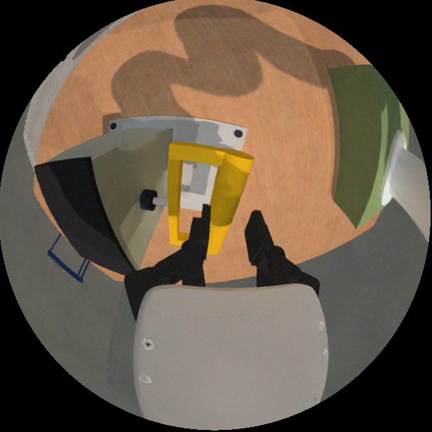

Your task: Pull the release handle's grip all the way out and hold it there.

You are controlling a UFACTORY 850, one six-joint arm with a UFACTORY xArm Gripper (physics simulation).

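The release handle (174, 200) is a yellow frame with a thick round grip (232, 182) along its right side. It stands out on a thin rod from the pale side of a dark-fronted housing. My gripper (228, 218) is partly open and holds nothing. Its left finger overlaps the handle's opening and the near left edge of the grip. Its right finger is to the right of the grip, with a visible gap. The near part of the grip shows between the fingers. The left finger hides part of the handle's near end; finger depth is hard to tell.
The housing (130, 195) with its black front (82, 210) stands left of the handle, over a grey bolted plate (222, 131). A large green block (355, 145) with a white round fitting stands at the right on the wooden table (295, 150). A blue-framed object (65, 266) is beyond the left edge.
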